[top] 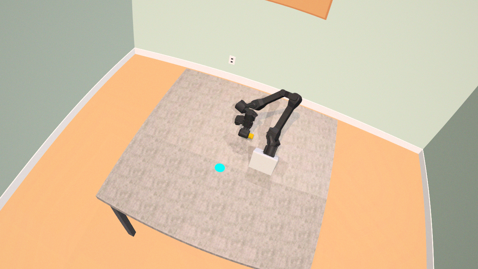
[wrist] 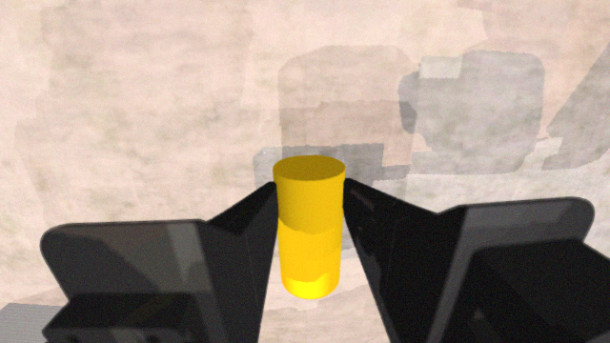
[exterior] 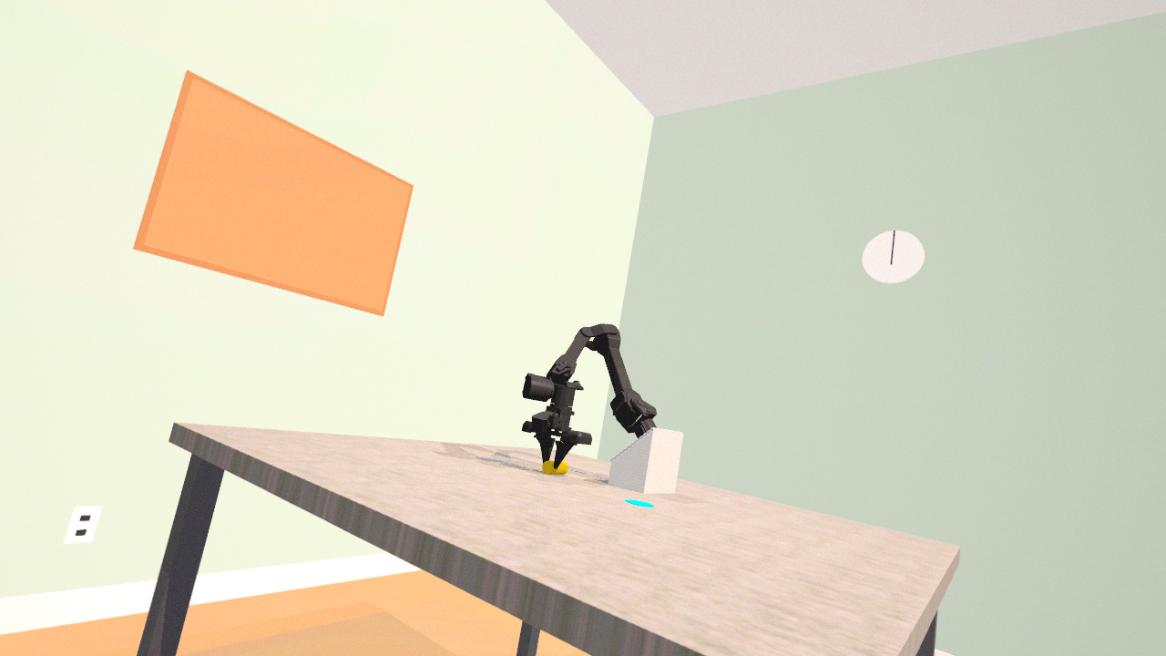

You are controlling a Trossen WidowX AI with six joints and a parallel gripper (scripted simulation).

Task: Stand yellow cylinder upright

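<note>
Now: the cyan circle 3 cm ahead of my gripper tip, 30 cm to the left of it and 2 cm below it. Also, from my gripper tip: yellow cylinder 2 cm behind.
</note>
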